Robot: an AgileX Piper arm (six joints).
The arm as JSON. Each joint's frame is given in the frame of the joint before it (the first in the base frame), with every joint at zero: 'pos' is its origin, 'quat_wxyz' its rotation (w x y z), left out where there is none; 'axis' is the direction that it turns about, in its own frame. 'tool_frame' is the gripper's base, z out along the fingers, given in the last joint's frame.
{
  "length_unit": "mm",
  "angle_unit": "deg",
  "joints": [
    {
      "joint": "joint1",
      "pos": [
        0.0,
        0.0,
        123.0
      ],
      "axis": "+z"
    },
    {
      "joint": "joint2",
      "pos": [
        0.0,
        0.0,
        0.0
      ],
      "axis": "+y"
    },
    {
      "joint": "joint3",
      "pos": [
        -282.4,
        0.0,
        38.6
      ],
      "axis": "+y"
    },
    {
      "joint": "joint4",
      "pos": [
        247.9,
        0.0,
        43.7
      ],
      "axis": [
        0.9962,
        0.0,
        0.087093
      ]
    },
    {
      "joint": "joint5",
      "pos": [
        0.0,
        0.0,
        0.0
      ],
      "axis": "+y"
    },
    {
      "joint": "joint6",
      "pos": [
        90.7,
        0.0,
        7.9
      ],
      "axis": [
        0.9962,
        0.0,
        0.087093
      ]
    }
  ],
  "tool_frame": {
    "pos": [
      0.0,
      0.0,
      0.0
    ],
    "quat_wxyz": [
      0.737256,
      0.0,
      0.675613,
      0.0
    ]
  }
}
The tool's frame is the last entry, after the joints.
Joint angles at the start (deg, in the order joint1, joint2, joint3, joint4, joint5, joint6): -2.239 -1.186 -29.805 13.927 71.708 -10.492
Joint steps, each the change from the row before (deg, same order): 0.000 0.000 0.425 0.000 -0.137 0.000; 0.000 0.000 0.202 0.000 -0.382 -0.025; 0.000 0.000 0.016 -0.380 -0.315 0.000; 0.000 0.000 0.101 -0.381 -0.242 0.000; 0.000 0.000 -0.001 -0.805 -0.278 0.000; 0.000 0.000 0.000 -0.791 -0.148 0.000; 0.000 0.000 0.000 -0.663 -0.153 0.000; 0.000 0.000 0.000 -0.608 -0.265 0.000; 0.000 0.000 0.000 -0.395 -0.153 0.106
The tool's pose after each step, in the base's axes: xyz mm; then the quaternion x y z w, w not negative. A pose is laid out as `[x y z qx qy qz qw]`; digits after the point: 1 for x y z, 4 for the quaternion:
[-18.9 21.5 268.0 -0.0817 0.8809 0.0692 0.4611]
[-18.2 21.5 267.5 -0.0812 0.8802 0.0690 0.4625]
[-17.8 20.9 267.7 -0.0803 0.8794 0.0656 0.4646]
[-17.3 20.3 267.5 -0.0795 0.8793 0.0622 0.4655]
[-17.0 19.0 267.6 -0.0783 0.8789 0.0551 0.4672]
[-16.7 17.9 267.6 -0.0772 0.8791 0.0482 0.4679]
[-16.5 16.9 267.6 -0.0763 0.8790 0.0424 0.4687]
[-16.2 15.9 267.9 -0.0753 0.8784 0.0370 0.4704]
[-16.0 15.3 268.0 -0.0739 0.8782 0.0339 0.4713]

